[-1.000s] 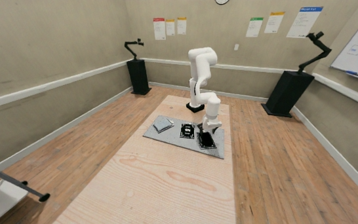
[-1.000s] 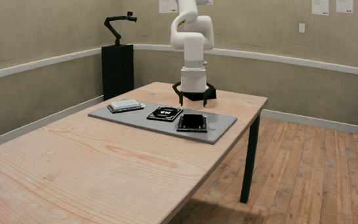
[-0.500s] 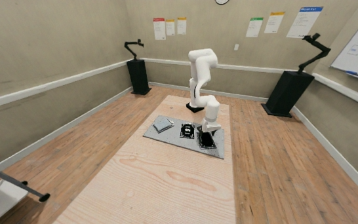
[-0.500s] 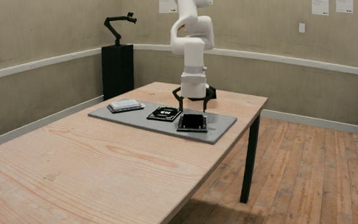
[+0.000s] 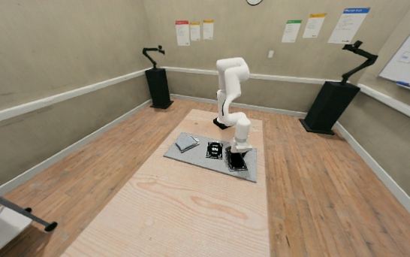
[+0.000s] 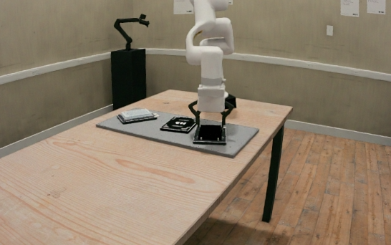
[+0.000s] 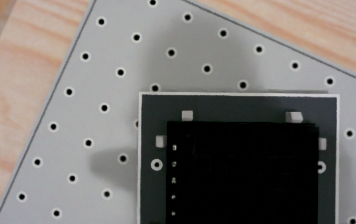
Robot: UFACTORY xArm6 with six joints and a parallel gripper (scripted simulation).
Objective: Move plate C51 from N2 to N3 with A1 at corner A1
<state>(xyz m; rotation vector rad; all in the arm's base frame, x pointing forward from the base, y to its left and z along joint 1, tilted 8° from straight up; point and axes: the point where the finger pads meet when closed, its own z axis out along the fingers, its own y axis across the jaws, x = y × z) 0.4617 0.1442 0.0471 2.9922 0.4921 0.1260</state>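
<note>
Now: the black plate 3 cm below my hand. The rest, counted from my hand: pale plate (39 cm to the right, 8 cm behind, 3 cm below).
</note>
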